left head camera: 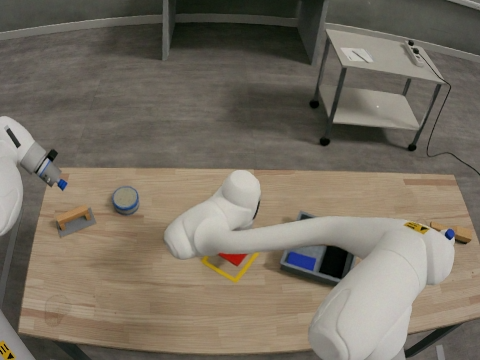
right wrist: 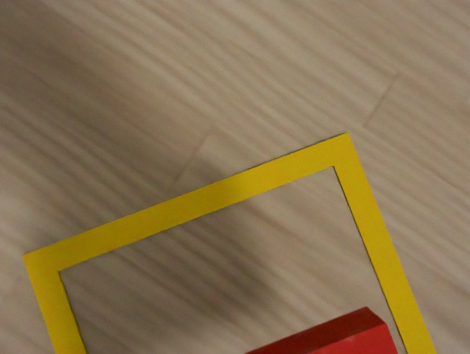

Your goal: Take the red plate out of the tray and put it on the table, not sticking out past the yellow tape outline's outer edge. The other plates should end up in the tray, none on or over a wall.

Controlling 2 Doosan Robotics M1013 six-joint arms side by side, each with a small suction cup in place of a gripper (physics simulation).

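Frame: origin at the left arm's base, x right, y ahead, z up, level; metres.
Seen in the pictures: left end effector, tool point: [left head camera: 65,186].
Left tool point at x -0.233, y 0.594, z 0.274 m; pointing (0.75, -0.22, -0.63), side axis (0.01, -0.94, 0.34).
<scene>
Offsets run from my left tool point to a thing's middle. Level surfaces: height alone.
The red plate {dx +0.539, dy -0.044, dz -0.208 m} [left head camera: 233,258] [right wrist: 340,337] is on my right suction cup, which is hidden behind the arm in the head view and outside the wrist view. The plate is level, low over the inside of the yellow tape outline [left head camera: 218,270] [right wrist: 200,202]; any gap to the table cannot be judged. Its visible corner lies inside the tape; its far part is hidden. The grey tray {dx +0.829, dy -0.026, dz -0.249 m} [left head camera: 305,272] is right of the outline, partly covered by my right arm. The blue plate {dx +0.754, dy -0.064, dz -0.266 m} [left head camera: 301,261] and black plate {dx +0.875, dy -0.057, dz -0.267 m} [left head camera: 334,261] lie in it. My left suction cup [left head camera: 62,184] is empty, over the table's left back corner.
A trowel {dx -0.044, dy +0.050, dz -0.242 m} [left head camera: 75,220] and a round tin {dx +0.150, dy +0.149, dz -0.252 m} [left head camera: 125,200] stand at the left of the table {dz -0.274 m} [left head camera: 150,310]. A blue cap [left head camera: 449,233] and a wooden-handled tool {dx +1.427, dy +0.038, dz -0.250 m} [left head camera: 462,234] show at the right, beside my right arm. A cart [left head camera: 380,70] stands behind the table.
</scene>
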